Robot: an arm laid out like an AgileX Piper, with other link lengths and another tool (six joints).
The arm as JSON. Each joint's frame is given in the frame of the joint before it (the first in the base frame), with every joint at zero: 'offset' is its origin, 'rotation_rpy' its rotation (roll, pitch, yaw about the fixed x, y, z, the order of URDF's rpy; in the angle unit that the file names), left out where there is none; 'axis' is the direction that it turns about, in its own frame. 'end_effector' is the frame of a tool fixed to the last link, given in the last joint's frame.
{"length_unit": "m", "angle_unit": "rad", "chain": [
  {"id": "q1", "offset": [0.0, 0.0, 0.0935], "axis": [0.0, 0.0, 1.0]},
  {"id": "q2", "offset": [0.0, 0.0, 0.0], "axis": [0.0, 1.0, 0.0]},
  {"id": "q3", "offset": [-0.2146, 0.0, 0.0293], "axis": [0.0, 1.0, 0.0]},
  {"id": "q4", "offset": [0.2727, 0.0, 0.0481], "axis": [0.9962, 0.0, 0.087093]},
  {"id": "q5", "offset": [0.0, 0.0, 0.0], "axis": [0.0, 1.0, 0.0]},
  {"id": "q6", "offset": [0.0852, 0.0, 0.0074], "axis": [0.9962, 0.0, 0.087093]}
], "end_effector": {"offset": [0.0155, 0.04, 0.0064], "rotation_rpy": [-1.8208, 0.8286, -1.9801]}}
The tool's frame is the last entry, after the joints.
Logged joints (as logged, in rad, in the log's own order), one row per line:
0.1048 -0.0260 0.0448 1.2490 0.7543 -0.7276
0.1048 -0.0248 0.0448 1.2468 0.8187 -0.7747
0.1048 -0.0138 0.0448 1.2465 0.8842 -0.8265
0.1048 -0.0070 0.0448 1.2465 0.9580 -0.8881
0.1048 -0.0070 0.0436 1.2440 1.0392 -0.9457
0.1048 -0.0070 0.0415 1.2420 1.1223 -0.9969
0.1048 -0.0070 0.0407 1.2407 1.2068 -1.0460
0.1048 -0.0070 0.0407 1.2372 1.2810 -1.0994
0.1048 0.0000 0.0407 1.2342 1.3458 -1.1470
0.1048 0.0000 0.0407 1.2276 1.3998 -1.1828
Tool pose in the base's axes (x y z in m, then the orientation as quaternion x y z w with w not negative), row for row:
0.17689 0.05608 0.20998 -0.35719 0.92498 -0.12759 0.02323
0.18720 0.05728 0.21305 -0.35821 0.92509 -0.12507 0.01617
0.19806 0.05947 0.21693 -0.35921 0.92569 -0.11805 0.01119
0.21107 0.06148 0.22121 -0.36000 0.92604 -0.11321 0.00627
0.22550 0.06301 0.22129 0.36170 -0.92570 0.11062 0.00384
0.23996 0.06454 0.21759 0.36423 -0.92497 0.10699 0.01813
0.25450 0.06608 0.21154 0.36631 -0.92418 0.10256 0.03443
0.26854 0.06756 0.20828 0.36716 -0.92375 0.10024 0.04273
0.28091 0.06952 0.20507 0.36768 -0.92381 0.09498 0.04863
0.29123 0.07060 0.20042 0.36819 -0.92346 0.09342 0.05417
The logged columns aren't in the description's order. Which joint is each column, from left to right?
Columns, left to right: q1, q4, q6, q5, q2, q3.
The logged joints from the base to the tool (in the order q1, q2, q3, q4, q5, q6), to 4 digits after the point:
0.1048 0.7543 -0.7276 -0.0260 1.2490 0.0448
0.1048 0.8187 -0.7747 -0.0248 1.2468 0.0448
0.1048 0.8842 -0.8265 -0.0138 1.2465 0.0448
0.1048 0.9580 -0.8881 -0.0070 1.2465 0.0448
0.1048 1.0392 -0.9457 -0.0070 1.2440 0.0436
0.1048 1.1223 -0.9969 -0.0070 1.2420 0.0415
0.1048 1.2068 -1.0460 -0.0070 1.2407 0.0407
0.1048 1.2810 -1.0994 -0.0070 1.2372 0.0407
0.1048 1.3458 -1.1470 0.0000 1.2342 0.0407
0.1048 1.3998 -1.1828 0.0000 1.2276 0.0407

